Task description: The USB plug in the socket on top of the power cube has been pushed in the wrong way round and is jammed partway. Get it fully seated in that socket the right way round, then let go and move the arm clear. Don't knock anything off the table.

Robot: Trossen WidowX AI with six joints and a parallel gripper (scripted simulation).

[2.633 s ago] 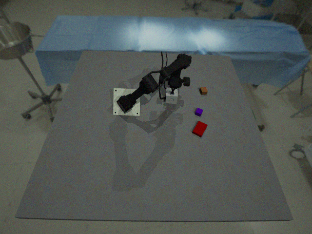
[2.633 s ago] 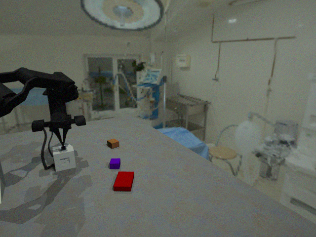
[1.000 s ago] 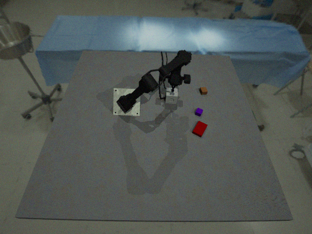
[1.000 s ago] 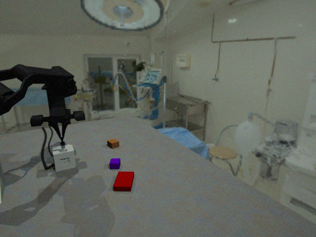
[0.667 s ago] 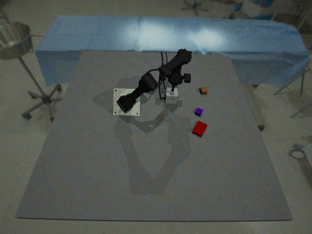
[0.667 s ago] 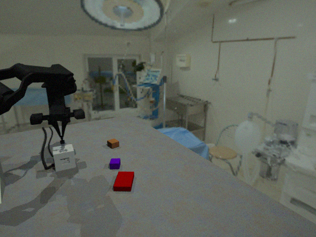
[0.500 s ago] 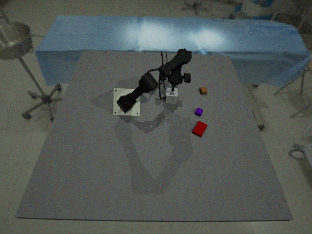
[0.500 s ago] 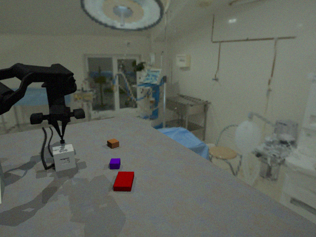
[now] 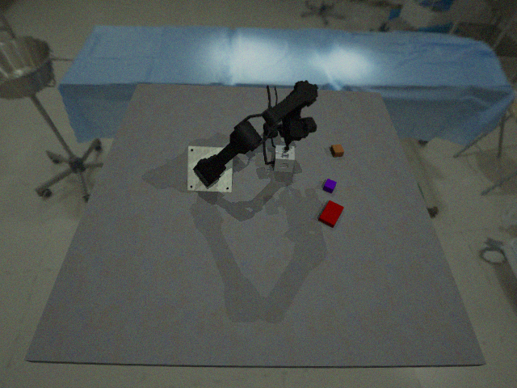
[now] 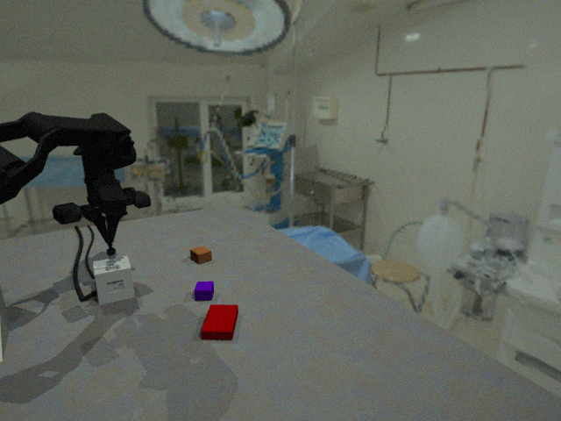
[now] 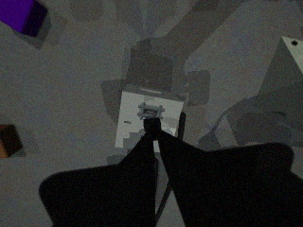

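The dark USB plug lies 20 mm below my gripper tip. Also, from my gripper tip: orange block: 250 mm ahead, 70 mm to the left, 120 mm below; then purple cube: 170 mm ahead, 120 mm to the right, 120 mm below; then USB socket: 70 mm below.
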